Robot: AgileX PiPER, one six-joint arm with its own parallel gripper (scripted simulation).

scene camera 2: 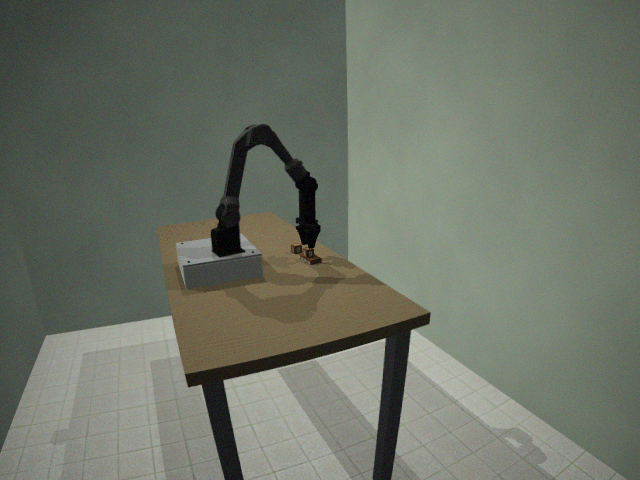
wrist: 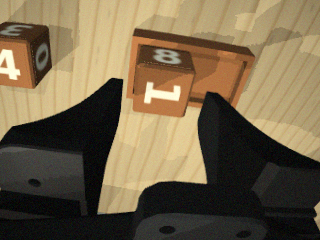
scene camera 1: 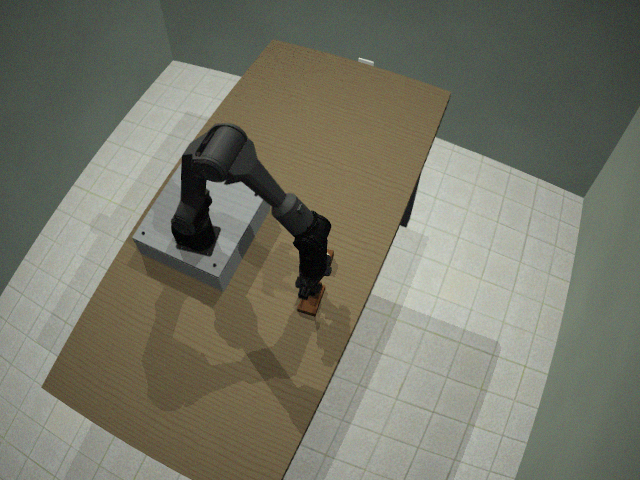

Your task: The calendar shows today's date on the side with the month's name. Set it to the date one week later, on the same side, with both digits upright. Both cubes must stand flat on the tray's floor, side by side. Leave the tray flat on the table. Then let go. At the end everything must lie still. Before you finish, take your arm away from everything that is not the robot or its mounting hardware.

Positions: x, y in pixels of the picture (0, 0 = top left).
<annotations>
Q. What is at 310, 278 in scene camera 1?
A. My gripper.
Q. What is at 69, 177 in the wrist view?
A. My gripper.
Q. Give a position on a brown tray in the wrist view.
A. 223, 68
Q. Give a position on a cube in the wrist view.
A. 164, 78
</annotations>
